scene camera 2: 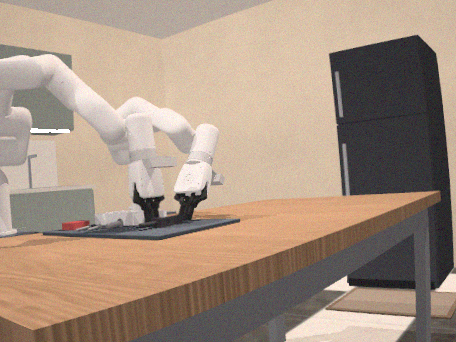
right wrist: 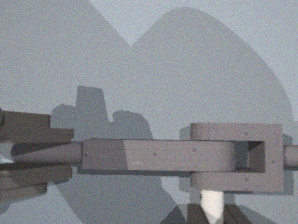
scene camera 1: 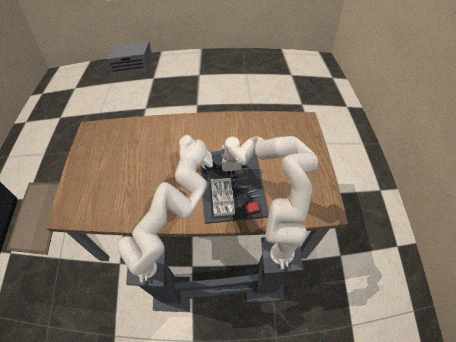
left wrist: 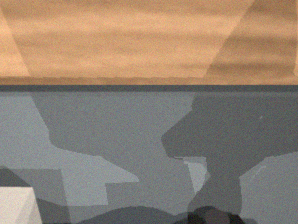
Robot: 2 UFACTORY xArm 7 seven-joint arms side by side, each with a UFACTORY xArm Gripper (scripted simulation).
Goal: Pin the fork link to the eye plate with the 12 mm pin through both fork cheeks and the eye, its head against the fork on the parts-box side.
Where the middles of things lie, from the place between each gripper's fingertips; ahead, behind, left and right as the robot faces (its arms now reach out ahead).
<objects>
Right now the dark mat (scene camera 1: 250,176) is 6 cm behind my right hand and 3 cm below it. The rest, counted from my right hand: eye plate (right wrist: 111,154): 4 cm ahead, 4 cm to the left, 2 cm below.
My left hand (scene camera 2: 184,218) is 60 mm to the left of the eye plate and 20 mm above it. Also, from my left hand: dark mat (100 mm behind, 100 mm to the right, 30 mm below).
</objects>
